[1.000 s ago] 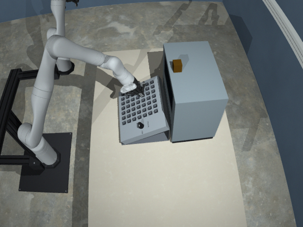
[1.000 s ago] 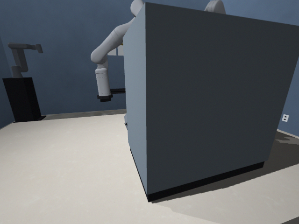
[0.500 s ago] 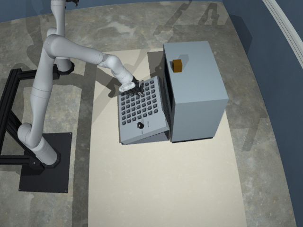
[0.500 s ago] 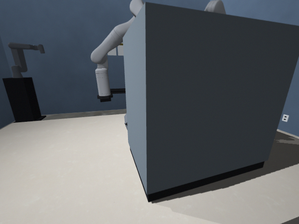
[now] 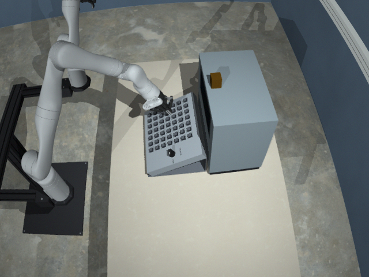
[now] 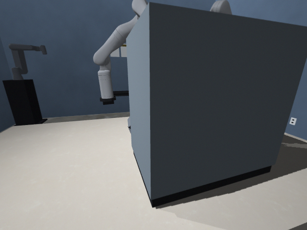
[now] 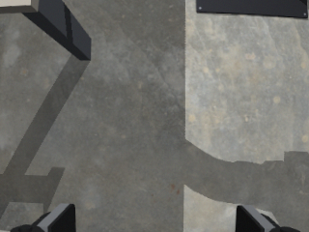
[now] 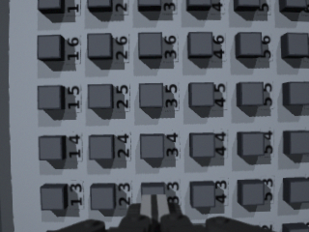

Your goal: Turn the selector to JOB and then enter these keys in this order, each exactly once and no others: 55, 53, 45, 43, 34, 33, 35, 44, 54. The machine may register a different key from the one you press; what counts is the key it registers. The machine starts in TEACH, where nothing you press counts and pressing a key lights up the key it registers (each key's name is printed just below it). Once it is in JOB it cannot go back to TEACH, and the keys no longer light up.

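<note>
My right gripper is now 2 cm short of the sloped grey key panel, 8 cm to the left of it and 10 cm above it. From my right hand the other things lie so: black selector knob 20 cm to the right, 5 cm below.
</note>
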